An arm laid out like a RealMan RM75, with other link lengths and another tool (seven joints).
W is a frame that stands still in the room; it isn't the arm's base.
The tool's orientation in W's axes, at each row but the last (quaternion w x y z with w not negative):
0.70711 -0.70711 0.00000 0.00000
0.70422 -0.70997 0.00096 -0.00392
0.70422 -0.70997 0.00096 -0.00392
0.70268 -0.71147 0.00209 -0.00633
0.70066 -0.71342 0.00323 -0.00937
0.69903 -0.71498 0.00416 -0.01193
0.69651 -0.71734 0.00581 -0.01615
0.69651 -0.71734 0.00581 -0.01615
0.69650 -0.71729 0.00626 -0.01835
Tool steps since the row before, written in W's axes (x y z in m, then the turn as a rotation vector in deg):
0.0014 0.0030 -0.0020 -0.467 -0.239 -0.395
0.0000 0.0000 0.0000 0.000 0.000 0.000
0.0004 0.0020 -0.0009 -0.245 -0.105 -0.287
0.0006 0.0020 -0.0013 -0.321 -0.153 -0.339
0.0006 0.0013 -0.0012 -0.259 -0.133 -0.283
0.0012 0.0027 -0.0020 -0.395 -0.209 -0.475
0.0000 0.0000 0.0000 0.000 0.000 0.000
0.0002 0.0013 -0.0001 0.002 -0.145 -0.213
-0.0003 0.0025 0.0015 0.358 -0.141 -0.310
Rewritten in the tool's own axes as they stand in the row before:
0.0014 0.0020 0.0030 -0.467 0.395 -0.239
0.0000 0.0000 0.0000 0.000 0.000 0.000
0.0004 0.0009 0.0020 -0.245 0.287 -0.104
0.0006 0.0013 0.0020 -0.321 0.339 -0.153
0.0006 0.0012 0.0013 -0.259 0.283 -0.133
0.0011 0.0020 0.0028 -0.395 0.475 -0.207
0.0000 0.0000 0.0000 0.000 0.000 0.000
0.0002 0.0001 0.0013 0.003 0.217 -0.139
-0.0004 -0.0016 0.0024 0.357 0.320 -0.119

